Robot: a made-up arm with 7 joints. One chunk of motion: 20 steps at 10 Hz.
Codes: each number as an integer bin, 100 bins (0 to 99) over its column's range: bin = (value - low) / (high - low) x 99, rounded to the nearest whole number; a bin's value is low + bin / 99 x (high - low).
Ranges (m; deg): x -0.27..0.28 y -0.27..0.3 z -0.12..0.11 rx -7..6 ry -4..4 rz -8..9
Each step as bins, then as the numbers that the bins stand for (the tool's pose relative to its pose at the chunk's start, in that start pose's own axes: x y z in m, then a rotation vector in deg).
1 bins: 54 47 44 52 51 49
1 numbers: 0.0300 0.0006 -0.0178 -0.17 0.12 0.41
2 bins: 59 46 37 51 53 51
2 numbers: 0.0578 -0.0052 -0.0340 -0.30 0.28 0.76
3 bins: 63 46 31 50 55 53
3 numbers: 0.0800 -0.0052 -0.0480 -0.43 0.44 1.10
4 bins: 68 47 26 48 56 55
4 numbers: 0.1078 0.0006 -0.0596 -0.70 0.53 1.44
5 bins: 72 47 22 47 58 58
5 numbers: 0.1300 0.0006 -0.0689 -0.83 0.69 1.96
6 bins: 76 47 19 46 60 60
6 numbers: 0.1522 0.0006 -0.0759 -0.96 0.85 2.30
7 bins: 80 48 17 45 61 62
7 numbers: 0.1744 0.0064 -0.0805 -1.09 0.93 2.65
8 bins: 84 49 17 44 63 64
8 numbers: 0.1967 0.0121 -0.0805 -1.22 1.09 2.99
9 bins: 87 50 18 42 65 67
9 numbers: 0.2133 0.0179 -0.0782 -1.48 1.25 3.51
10 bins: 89 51 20 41 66 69
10 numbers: 0.2244 0.0236 -0.0735 -1.62 1.33 3.85
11 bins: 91 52 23 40 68 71
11 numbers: 0.2356 0.0294 -0.0666 -1.75 1.49 4.19
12 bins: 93 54 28 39 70 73
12 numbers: 0.2467 0.0409 -0.0549 -1.88 1.66 4.54
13 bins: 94 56 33 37 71 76
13 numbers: 0.2522 0.0524 -0.0433 -2.14 1.74 5.05
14 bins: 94 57 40 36 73 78
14 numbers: 0.2522 0.0582 -0.0271 -2.27 1.90 5.39
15 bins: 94 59 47 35 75 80
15 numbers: 0.2522 0.0697 -0.0108 -2.40 2.06 5.74
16 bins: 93 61 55 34 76 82
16 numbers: 0.2467 0.0812 0.0078 -2.54 2.14 6.08
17 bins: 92 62 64 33 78 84
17 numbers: 0.2411 0.0870 0.0287 -2.67 2.30 6.42
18 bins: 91 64 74 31 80 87
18 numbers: 0.2356 0.0985 0.0519 -2.93 2.46 6.94
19 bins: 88 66 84 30 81 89
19 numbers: 0.2189 0.1100 0.0752 -3.06 2.55 7.28
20 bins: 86 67 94 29 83 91
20 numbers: 0.2078 0.1158 0.0984 -3.19 2.71 7.63
